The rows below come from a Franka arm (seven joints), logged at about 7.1 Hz.
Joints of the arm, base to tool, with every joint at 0 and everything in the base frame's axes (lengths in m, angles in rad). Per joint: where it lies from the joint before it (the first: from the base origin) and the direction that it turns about. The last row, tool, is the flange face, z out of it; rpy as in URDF.
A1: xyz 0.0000 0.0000 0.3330 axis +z
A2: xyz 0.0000 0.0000 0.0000 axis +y
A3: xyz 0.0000 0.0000 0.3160 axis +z
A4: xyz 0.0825 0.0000 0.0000 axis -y
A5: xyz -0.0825 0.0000 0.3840 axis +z
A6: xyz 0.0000 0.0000 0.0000 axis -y
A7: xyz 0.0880 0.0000 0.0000 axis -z
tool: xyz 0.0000 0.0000 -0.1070 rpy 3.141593 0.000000 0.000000
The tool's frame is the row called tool.
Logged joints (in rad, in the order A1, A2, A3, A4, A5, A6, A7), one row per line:
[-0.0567 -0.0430 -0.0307 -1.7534 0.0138 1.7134 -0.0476]
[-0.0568 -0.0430 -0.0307 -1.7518 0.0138 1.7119 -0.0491]
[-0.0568 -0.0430 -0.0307 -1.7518 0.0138 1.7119 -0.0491]
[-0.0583 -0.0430 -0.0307 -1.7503 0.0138 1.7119 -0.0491]
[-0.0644 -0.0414 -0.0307 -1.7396 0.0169 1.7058 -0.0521]
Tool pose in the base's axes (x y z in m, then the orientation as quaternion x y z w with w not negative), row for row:
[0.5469 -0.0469 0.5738 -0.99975 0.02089 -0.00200 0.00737]
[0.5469 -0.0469 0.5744 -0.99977 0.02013 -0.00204 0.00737]
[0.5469 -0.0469 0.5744 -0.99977 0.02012 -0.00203 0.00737]
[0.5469 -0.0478 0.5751 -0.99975 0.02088 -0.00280 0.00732]
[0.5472 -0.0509 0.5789 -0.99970 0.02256 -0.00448 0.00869]
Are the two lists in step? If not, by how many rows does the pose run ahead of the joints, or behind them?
They are in step.
